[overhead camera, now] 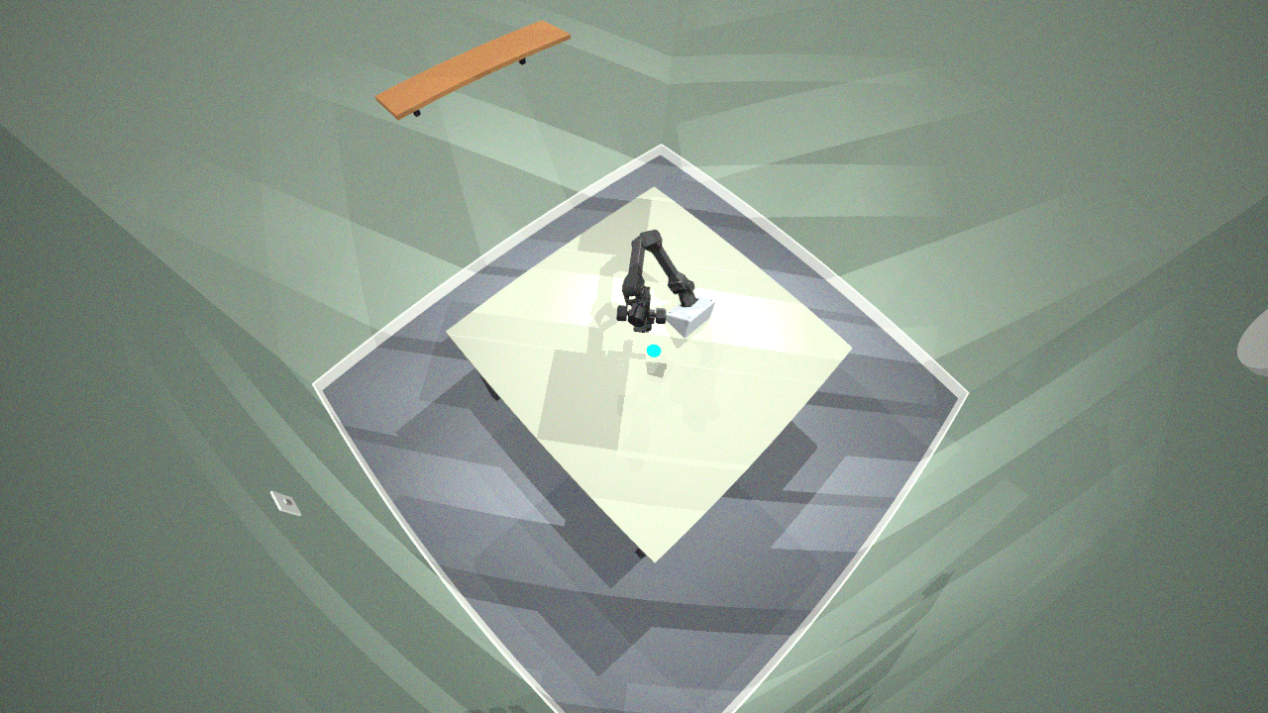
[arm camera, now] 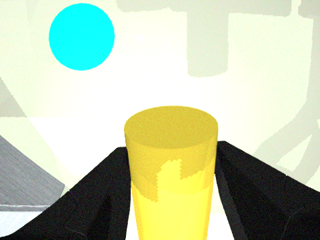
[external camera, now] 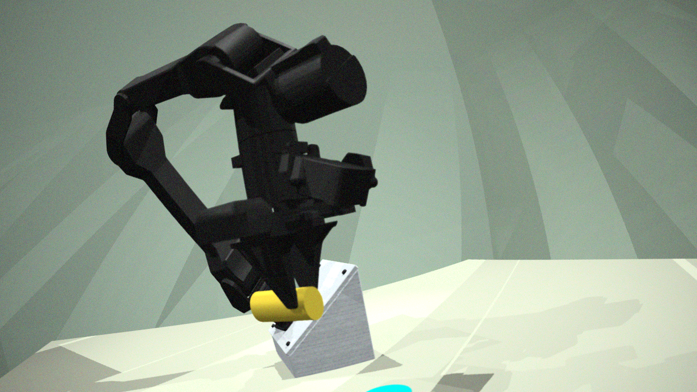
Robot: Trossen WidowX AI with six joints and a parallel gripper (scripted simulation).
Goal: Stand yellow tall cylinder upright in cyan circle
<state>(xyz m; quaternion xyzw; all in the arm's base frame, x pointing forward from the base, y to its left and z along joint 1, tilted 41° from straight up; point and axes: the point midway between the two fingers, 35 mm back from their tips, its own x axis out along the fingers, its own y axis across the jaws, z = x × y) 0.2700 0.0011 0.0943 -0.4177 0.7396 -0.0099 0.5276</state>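
My gripper tip is 14 cm above the cyan circle, 7 cm to the right of it and 1 cm past it. Round my gripper tip: yellow tall cylinder (2 cm behind, 1 cm to the right).
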